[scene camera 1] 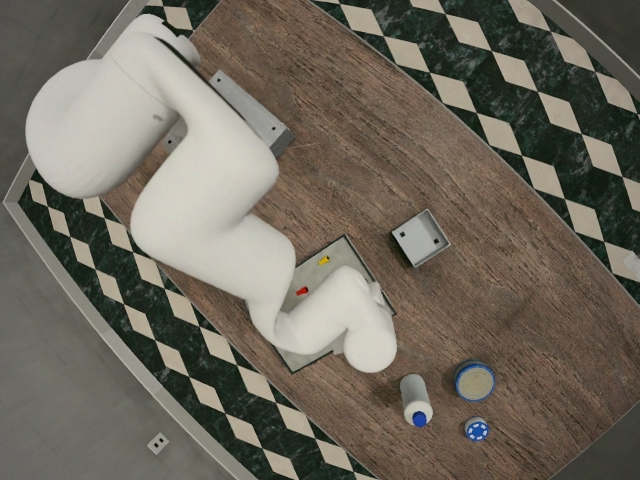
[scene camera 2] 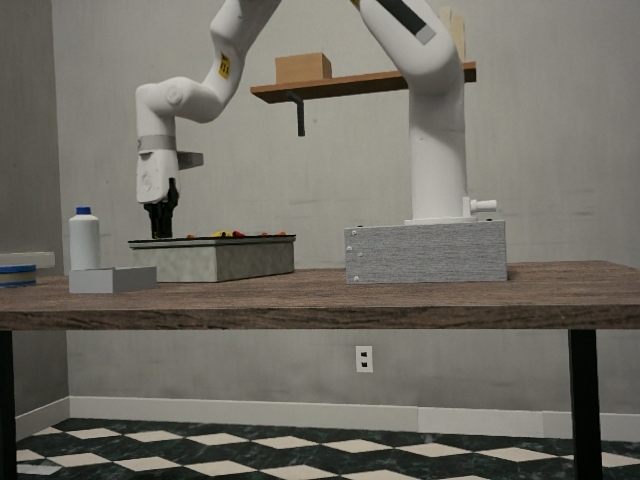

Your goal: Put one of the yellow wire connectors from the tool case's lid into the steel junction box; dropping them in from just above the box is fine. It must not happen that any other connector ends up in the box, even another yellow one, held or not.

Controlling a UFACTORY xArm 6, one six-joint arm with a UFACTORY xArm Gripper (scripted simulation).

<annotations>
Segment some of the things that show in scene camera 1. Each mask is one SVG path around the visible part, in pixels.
A tool case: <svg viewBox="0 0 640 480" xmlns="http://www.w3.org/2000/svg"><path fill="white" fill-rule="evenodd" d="M270 343L292 375L309 365L316 364L318 360L333 352L331 343L313 355L295 354L277 348ZM397 315L384 290L349 237L345 234L295 266L290 285L279 310L285 313L289 312L336 268L345 265L357 270L364 279L367 279L368 284L377 282L380 286L384 304L390 311L391 316ZM308 288L308 293L300 295L296 294L296 292L301 290L303 287ZM329 257L329 262L319 265L319 261L321 261L325 256Z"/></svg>
</annotations>
